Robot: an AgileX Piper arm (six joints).
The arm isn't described. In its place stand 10 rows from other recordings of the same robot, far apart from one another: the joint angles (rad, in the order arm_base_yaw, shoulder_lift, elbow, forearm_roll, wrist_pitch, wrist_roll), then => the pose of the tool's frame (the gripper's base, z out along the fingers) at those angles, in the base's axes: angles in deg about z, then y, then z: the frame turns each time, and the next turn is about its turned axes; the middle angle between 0 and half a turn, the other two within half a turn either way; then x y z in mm.
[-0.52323 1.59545 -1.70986 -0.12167 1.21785 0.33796] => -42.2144 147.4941 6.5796 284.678 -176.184 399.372
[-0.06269 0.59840 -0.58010 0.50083 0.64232 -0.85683] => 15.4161 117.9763 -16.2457 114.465 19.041 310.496
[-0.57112 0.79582 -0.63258 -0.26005 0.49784 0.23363] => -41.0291 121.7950 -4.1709 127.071 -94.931 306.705
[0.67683 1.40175 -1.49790 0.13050 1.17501 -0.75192] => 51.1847 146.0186 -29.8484 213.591 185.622 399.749
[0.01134 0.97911 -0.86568 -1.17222 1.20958 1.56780] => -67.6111 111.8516 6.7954 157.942 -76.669 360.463
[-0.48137 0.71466 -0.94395 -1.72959 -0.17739 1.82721] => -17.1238 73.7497 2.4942 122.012 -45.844 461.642
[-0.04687 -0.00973 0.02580 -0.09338 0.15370 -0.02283] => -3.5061 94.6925 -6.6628 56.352 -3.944 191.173
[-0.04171 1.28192 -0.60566 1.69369 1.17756 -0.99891] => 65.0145 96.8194 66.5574 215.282 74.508 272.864
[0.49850 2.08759 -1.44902 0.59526 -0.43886 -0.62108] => 14.5591 100.0508 -6.5679 436.478 212.914 220.931
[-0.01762 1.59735 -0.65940 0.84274 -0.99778 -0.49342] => -39.8909 92.2284 1.2415 297.711 -62.333 226.728
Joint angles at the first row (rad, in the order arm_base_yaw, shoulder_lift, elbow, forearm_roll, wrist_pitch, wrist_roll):
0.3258 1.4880 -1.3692 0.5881 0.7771 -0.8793
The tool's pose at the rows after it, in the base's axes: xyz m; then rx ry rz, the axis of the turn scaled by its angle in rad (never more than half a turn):
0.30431 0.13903 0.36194 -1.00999 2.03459 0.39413
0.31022 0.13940 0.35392 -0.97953 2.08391 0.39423
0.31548 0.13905 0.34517 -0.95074 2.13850 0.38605
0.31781 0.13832 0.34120 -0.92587 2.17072 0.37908
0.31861 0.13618 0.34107 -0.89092 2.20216 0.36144
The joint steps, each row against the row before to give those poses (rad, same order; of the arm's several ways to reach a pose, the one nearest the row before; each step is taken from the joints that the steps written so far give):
0.0000 0.0131 -0.0013 -0.0201 0.0000 0.0299
0.0000 0.0234 -0.0020 -0.0268 -0.0024 0.0497
0.0000 0.0221 0.0000 -0.0370 0.0008 0.0553
0.0000 0.0093 0.0000 -0.0258 0.0000 0.0409
0.0000 0.0008 -0.0050 -0.0420 0.0045 0.0595

